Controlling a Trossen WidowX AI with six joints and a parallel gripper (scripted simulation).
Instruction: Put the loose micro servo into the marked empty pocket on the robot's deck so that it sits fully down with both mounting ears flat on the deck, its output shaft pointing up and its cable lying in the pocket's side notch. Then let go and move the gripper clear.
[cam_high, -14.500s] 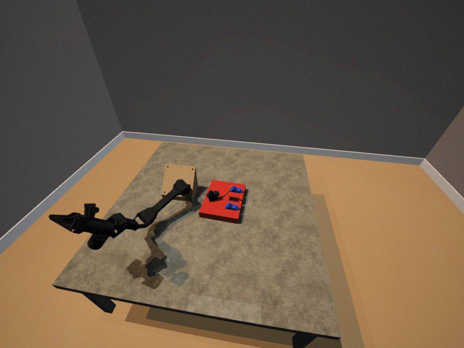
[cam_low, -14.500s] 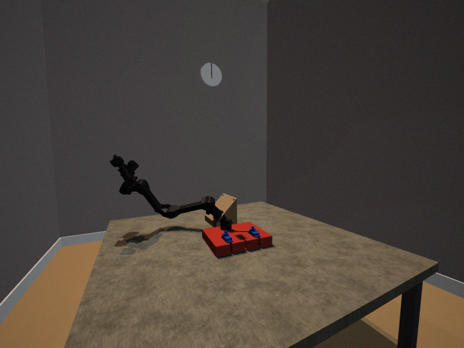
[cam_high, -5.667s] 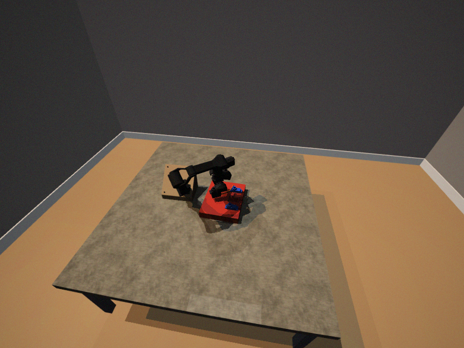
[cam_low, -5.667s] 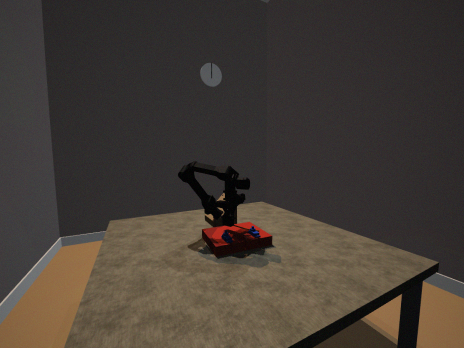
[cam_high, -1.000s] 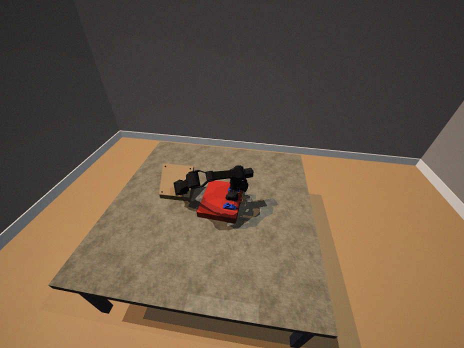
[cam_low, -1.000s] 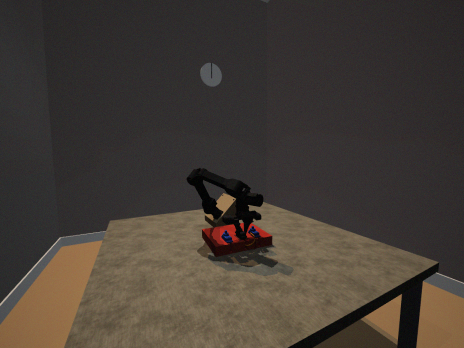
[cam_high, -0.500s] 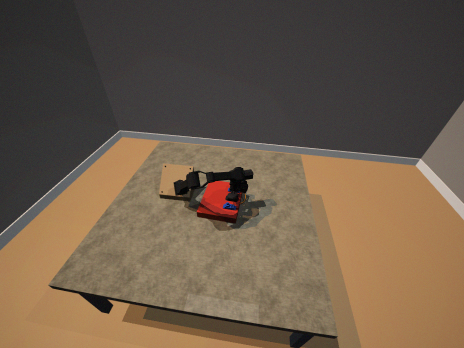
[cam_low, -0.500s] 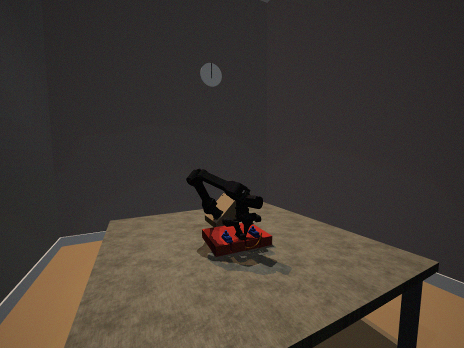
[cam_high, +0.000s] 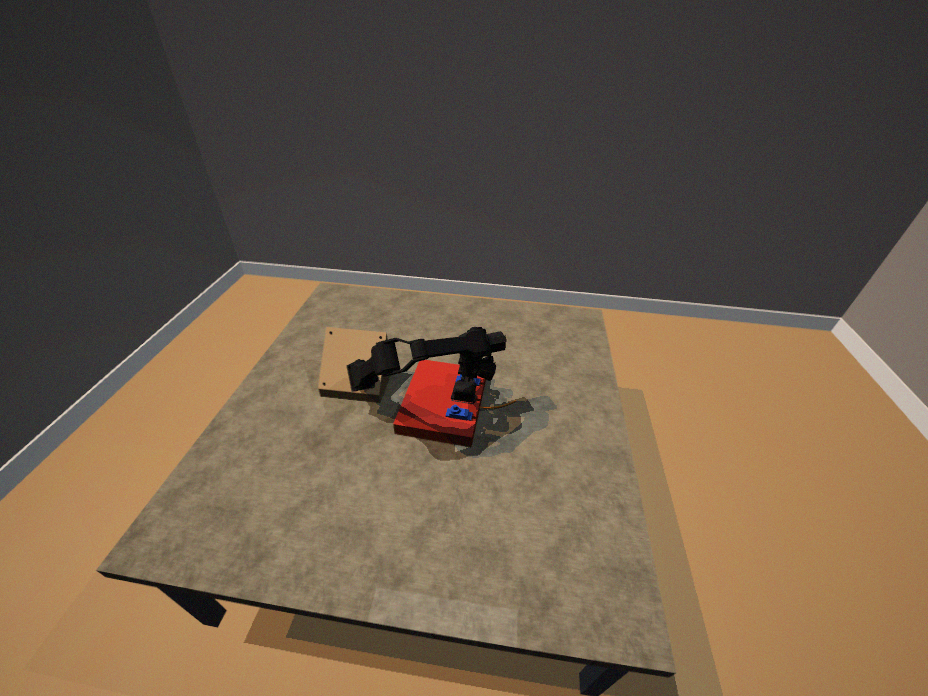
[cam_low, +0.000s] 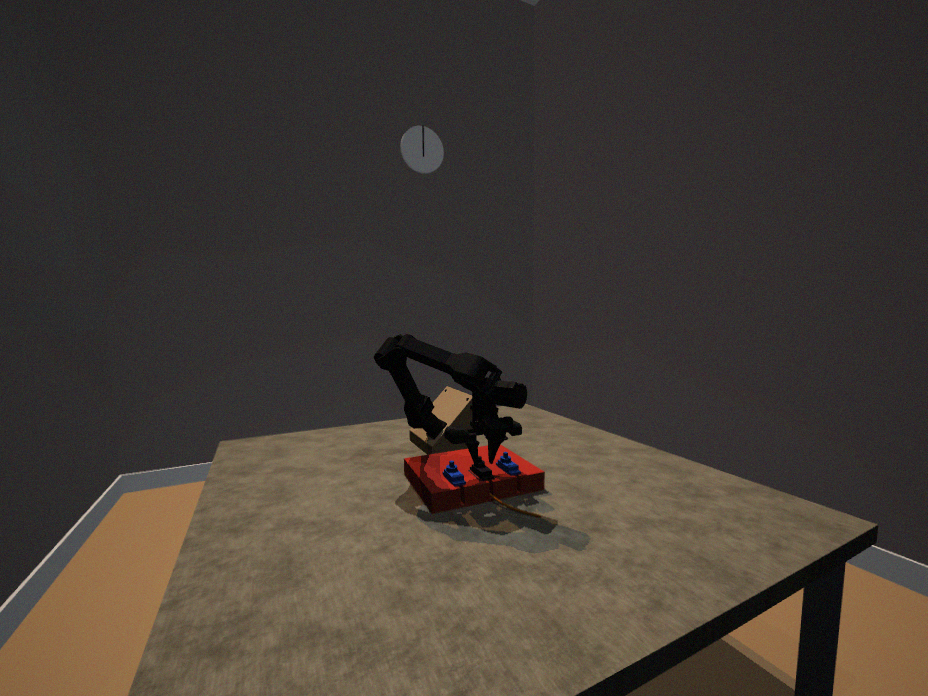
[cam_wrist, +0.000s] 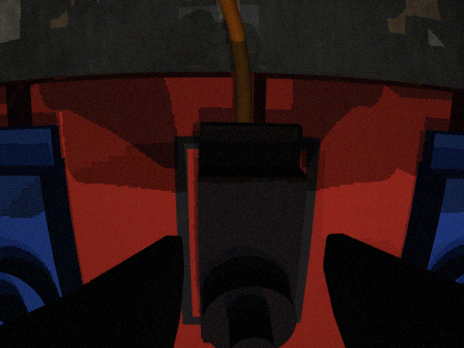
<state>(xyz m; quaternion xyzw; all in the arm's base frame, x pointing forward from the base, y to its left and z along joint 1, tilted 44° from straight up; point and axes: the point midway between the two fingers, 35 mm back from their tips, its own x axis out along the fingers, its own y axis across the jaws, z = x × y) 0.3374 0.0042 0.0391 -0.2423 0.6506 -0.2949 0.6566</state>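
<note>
My gripper tip is now 120 mm past the red deck, 50 mm above it and 10 mm to the right of it.
</note>
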